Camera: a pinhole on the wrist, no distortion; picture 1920 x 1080 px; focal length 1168.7 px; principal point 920.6 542.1 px. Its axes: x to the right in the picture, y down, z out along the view. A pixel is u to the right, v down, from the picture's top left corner.
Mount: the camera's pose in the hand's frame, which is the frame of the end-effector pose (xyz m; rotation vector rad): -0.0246 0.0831 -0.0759 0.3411 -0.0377 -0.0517
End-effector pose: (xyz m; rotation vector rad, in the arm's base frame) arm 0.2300 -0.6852 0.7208 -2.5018 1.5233 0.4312
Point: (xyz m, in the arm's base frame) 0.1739 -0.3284 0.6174
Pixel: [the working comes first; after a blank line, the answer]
In the camera's frame: -0.2433 -0.0997 0.3497

107.4 209.0
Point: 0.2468 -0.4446 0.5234
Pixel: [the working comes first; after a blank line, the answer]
In the camera's frame: -0.0814 -0.0888 0.3862

674.1 273.3
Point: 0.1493 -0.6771 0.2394
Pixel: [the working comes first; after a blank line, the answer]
In the camera's frame: 0.1608 0.1761 0.5100

1289.1 945.6
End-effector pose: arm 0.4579 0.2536 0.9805 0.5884 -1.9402 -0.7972
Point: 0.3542 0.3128 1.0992
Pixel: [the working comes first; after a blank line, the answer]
In the camera's frame: 0.1010 0.1010 0.1120

outside the picture
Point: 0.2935 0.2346 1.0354
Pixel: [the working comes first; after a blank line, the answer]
In the camera's frame: 0.1518 0.0318 0.1926

1842.0 735.2
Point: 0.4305 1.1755 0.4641
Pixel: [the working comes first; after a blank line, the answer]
In the camera's frame: -0.8774 0.2994 0.5080

outside the picture
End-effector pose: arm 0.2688 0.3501 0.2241 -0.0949 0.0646 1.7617
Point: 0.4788 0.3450 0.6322
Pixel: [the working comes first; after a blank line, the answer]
In the camera's frame: -0.0309 -0.1180 0.5479

854.8 290.4
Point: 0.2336 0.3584 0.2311
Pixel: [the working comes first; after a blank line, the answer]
In the camera's frame: 0.0439 -0.0172 0.0947

1462.0 330.3
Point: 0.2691 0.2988 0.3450
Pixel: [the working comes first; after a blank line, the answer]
In the camera's frame: -0.0279 -0.0078 0.2067

762.8 497.9
